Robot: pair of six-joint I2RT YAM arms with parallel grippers.
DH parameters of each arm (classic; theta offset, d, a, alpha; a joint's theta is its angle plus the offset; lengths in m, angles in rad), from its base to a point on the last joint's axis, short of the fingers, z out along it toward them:
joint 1: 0 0.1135 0.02 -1.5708
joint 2: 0 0 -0.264 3.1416
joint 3: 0.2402 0 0.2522 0
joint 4: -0.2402 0 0.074 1.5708
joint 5: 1.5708 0 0 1.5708
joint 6: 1.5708 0.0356 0 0
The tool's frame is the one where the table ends.
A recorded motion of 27 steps. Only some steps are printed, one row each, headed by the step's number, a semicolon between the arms.
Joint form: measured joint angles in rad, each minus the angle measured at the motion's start. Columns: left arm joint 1, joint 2, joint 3, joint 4, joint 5, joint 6; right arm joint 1, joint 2, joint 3, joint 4, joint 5, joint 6.
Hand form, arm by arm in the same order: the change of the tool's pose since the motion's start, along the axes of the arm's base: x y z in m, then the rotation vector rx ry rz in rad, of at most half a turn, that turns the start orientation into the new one. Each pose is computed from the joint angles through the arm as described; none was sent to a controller.
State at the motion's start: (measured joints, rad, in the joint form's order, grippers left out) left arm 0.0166 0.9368 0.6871 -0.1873 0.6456 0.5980; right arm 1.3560 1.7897 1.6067 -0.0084 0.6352 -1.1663
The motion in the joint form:
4: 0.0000 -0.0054 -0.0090 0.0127 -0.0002 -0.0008; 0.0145 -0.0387 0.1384 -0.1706 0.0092 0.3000
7: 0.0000 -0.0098 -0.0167 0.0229 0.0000 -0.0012; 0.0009 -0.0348 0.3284 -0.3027 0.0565 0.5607
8: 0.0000 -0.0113 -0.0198 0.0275 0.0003 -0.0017; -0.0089 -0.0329 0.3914 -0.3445 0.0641 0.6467
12: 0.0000 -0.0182 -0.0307 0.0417 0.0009 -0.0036; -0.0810 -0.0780 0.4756 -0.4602 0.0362 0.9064
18: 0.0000 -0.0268 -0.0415 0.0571 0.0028 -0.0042; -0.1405 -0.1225 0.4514 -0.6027 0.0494 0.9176
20: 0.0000 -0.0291 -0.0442 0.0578 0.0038 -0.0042; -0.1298 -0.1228 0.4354 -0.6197 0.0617 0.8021
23: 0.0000 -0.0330 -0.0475 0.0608 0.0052 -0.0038; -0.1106 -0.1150 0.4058 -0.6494 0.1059 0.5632
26: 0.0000 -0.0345 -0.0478 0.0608 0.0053 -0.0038; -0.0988 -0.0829 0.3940 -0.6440 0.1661 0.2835
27: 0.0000 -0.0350 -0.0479 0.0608 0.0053 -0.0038; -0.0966 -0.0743 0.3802 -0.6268 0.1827 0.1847
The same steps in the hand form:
4: -0.0008 0.0000 -0.0009 -0.0004 -0.0086 0.0004; -0.0091 -0.0147 0.0468 0.2300 0.1914 -0.0396
7: -0.0014 0.0000 -0.0018 -0.0006 -0.0153 0.0004; -0.0054 -0.0303 0.0966 0.4866 0.3322 -0.1246
8: -0.0016 0.0000 -0.0022 -0.0011 -0.0180 0.0003; -0.0028 -0.0374 0.1124 0.5744 0.3786 -0.1468
12: -0.0027 -0.0001 -0.0033 -0.0025 -0.0271 0.0004; 0.0153 -0.0728 0.1435 0.7999 0.5267 -0.2125
18: -0.0040 -0.0001 -0.0040 -0.0035 -0.0399 -0.0012; 0.0299 -0.0969 0.1368 0.7123 0.5223 -0.3241
20: -0.0045 -0.0002 -0.0044 -0.0039 -0.0402 -0.0021; 0.0272 -0.0944 0.1304 0.5869 0.4584 -0.3192
23: -0.0052 -0.0002 -0.0045 -0.0041 -0.0441 -0.0035; 0.0236 -0.0880 0.1162 0.3289 0.3185 -0.3178
26: -0.0054 -0.0002 -0.0044 -0.0042 -0.0453 -0.0036; 0.0248 -0.0759 0.1027 0.0621 0.1500 -0.3151
27: -0.0055 -0.0002 -0.0043 -0.0041 -0.0457 -0.0036; 0.0258 -0.0714 0.0972 -0.0255 0.0930 -0.3095

